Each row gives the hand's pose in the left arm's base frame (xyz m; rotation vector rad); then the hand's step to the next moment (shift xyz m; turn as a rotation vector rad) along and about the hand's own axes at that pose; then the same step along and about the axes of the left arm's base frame.
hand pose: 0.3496 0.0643 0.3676 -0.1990 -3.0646 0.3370
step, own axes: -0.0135 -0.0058 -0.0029 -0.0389 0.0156 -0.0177
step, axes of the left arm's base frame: 0.0129 -0.0068 0.0036 0.0416 0.0137 0.0124
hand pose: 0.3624 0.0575 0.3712 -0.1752 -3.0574 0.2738
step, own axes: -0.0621 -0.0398 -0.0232 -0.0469 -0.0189 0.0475
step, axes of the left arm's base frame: 0.0591 -0.0423 0.0265 0.0408 -0.0323 -0.0459
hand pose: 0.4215 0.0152 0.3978 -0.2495 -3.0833 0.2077
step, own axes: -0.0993 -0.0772 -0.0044 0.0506 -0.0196 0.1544
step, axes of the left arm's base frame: 0.0860 -0.0911 0.0119 -0.0610 -0.0310 -0.1487
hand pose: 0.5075 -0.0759 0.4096 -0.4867 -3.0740 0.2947
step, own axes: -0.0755 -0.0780 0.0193 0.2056 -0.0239 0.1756
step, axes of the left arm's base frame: 0.0472 -0.0996 -0.0032 -0.2107 0.0088 -0.1709
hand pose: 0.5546 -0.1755 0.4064 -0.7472 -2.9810 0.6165
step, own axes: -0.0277 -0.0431 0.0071 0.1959 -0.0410 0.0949
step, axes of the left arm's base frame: 0.0044 -0.0501 0.0121 -0.2017 0.0206 -0.0892
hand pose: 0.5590 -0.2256 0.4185 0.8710 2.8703 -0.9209
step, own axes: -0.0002 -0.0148 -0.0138 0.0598 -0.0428 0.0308
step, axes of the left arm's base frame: -0.0052 -0.0026 0.0194 -0.0773 -0.0151 -0.0125
